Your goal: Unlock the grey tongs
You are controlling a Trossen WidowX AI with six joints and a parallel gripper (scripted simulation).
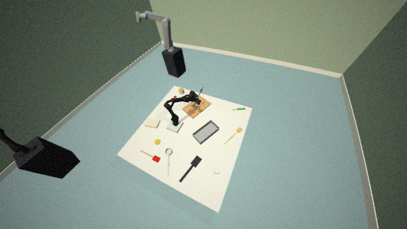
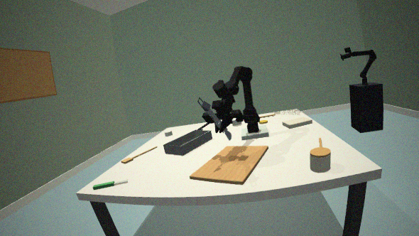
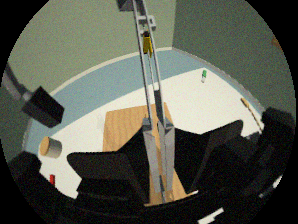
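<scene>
The wooden board lies 40 mm behind my gripper tip, 20 mm to the right of it and 150 mm below it. From my gripper tip the other things lie so: cream block: 400 mm behind, 560 mm to the right, 140 mm below; then roasting tin: 300 mm ahead, 320 mm to the right, 130 mm below; then lidded canister: 410 mm behind, 100 mm to the left, 120 mm below.
</scene>
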